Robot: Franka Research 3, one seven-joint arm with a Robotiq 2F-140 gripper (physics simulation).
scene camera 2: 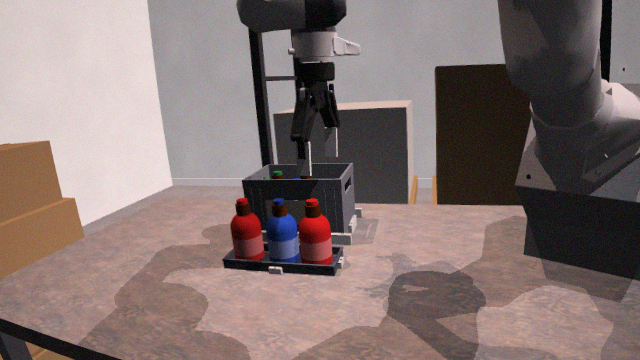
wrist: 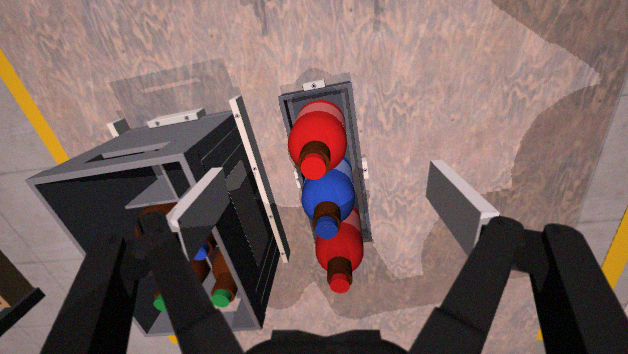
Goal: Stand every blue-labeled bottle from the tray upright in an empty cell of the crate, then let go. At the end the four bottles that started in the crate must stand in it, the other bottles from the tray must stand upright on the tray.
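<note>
A blue bottle (scene camera 2: 283,232) (wrist: 328,195) with a pale blue label stands upright in the middle of the low dark tray (scene camera 2: 310,268) (wrist: 358,135). A red bottle (scene camera 2: 315,231) (wrist: 317,137) and another red bottle (scene camera 2: 247,230) (wrist: 340,250) stand upright on either side of it. The grey crate (scene camera 2: 348,210) (wrist: 200,132) stands behind the tray and holds brown bottles; a blue cap (wrist: 201,252) and two green caps show inside. My gripper (scene camera 2: 317,155) (wrist: 325,182) is open and empty, high up. One finger hides part of the crate's inside in both views.
White brackets (scene camera 2: 341,238) (wrist: 255,170) edge the crate and tray on the table (scene camera 2: 430,225) (wrist: 425,100). Cardboard boxes (scene camera 2: 30,220) stand at the left. A large grey box (scene camera 2: 372,155) and a dark panel (scene camera 2: 480,135) stand behind the table.
</note>
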